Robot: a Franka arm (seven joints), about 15 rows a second.
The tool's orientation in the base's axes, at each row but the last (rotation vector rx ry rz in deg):
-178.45 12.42 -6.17
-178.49 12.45 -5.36
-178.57 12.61 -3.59
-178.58 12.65 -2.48
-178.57 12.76 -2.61
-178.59 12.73 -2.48
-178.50 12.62 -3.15
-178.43 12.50 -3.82
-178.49 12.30 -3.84
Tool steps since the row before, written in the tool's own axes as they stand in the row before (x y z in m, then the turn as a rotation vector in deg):
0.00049 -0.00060 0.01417 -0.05 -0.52 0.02
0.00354 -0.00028 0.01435 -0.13 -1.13 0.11
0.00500 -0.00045 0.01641 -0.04 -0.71 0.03
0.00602 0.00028 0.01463 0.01 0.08 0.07
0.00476 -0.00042 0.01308 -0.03 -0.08 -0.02
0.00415 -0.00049 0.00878 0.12 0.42 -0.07
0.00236 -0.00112 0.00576 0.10 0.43 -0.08
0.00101 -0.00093 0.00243 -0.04 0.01 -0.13
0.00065 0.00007 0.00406 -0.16 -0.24 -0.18
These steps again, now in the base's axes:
0.00156 0.00071 -0.01409 0.02 0.52 -0.01
0.00441 -0.00003 -0.01411 0.03 1.14 -0.09
0.00568 -0.00003 -0.01619 0.06 0.71 -0.02
0.00634 -0.00091 -0.01447 0.00 -0.08 -0.07
0.00517 -0.00007 -0.01293 -0.02 0.08 0.02
0.00443 0.00002 -0.00866 0.06 -0.43 0.07
0.00270 0.00086 -0.00565 0.04 -0.44 0.07
0.00124 0.00082 -0.00237 -0.05 -0.01 0.13
0.00081 -0.00010 -0.00403 -0.13 0.26 0.18

